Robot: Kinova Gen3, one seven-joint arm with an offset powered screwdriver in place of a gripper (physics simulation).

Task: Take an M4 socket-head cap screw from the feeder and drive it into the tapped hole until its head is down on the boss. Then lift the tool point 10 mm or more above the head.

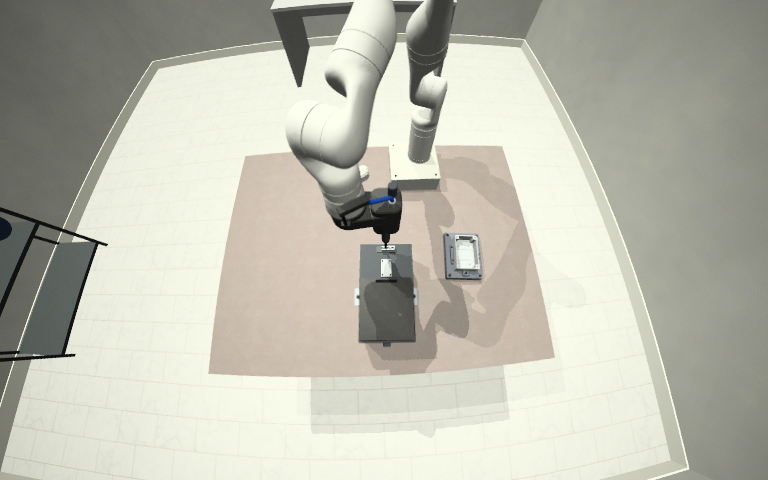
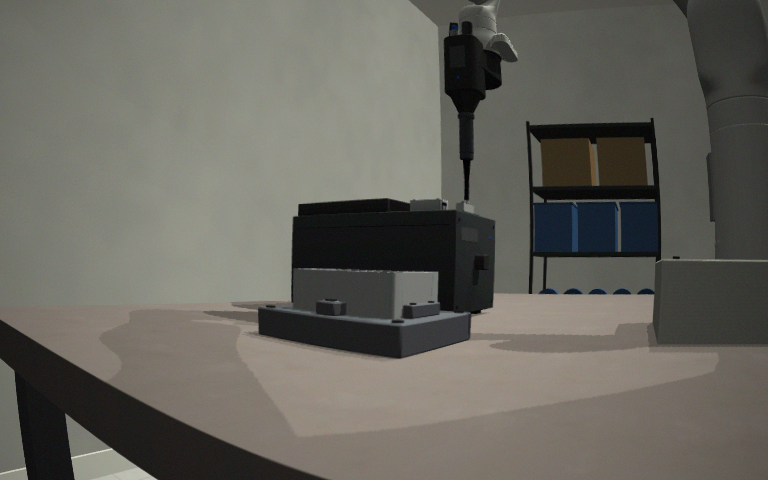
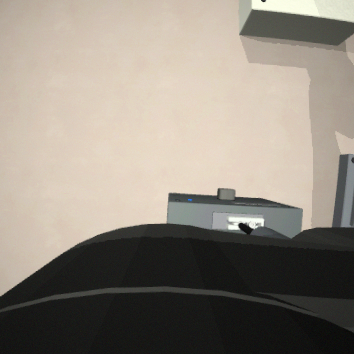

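The feeder (image 1: 386, 316) (image 2: 373, 243) (image 3: 192, 213) is a dark box on the table, with a small pale pick-up block (image 1: 391, 247) (image 2: 465, 207) (image 3: 257, 222) on the near-arm end of its top. My screwdriver (image 1: 386, 245) (image 2: 466, 199) (image 3: 241, 226) points down, its bit tip at or just above that block. A screw at the tip is too small to make out. The light housing (image 1: 457, 255) (image 2: 345, 287) sits in a dark grey fixture (image 1: 449, 272) (image 2: 334, 335) (image 3: 343, 197) beside the feeder. Its tapped hole and boss cannot be made out.
A small white plate (image 1: 386, 267) (image 2: 427, 204) lies on the feeder's top near the block. The arm's pale base block (image 1: 416, 170) (image 2: 707, 305) (image 3: 295, 27) stands on the table (image 1: 283, 254). A shelf rack (image 2: 594, 190) with boxes and blue bins stands behind.
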